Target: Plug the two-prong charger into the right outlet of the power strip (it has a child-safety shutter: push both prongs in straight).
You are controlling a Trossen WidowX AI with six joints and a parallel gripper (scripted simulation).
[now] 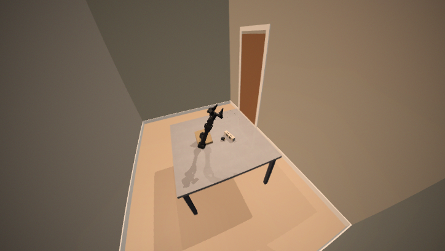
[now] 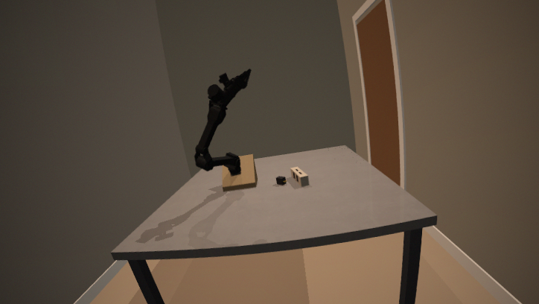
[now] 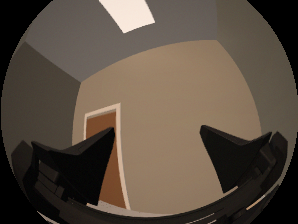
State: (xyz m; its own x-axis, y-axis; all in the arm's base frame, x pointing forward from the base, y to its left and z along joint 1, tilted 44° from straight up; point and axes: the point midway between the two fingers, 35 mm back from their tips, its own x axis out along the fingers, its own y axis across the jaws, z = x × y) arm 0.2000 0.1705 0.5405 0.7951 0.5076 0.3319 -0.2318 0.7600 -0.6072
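The charger lies 9 cm ahead of my gripper tip, 13 cm to the left of it and 62 cm below it.
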